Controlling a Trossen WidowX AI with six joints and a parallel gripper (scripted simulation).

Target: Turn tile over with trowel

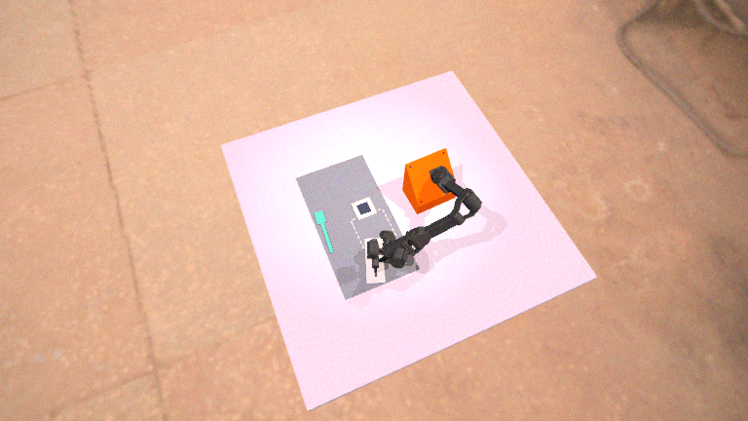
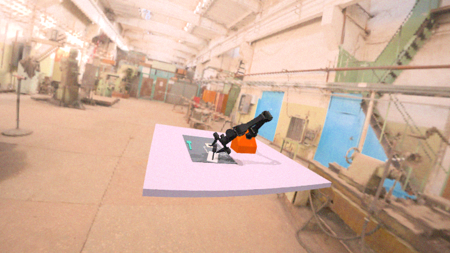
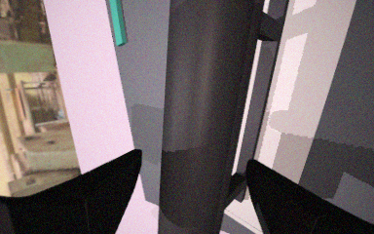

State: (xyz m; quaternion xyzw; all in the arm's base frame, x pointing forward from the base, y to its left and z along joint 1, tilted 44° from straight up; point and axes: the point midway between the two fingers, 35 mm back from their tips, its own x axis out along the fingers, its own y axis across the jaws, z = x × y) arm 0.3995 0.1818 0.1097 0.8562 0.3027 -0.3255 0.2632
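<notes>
The trowel is 1 cm behind my gripper tip and 2 cm below it. The rest, counted from my gripper tip: teal flat tool: 12 cm ahead, 25 cm to the right, 6 cm below; then grey mat: 2 cm behind, 22 cm to the right, 8 cm below; then tile: 9 cm behind, 26 cm to the right, 6 cm below.
</notes>
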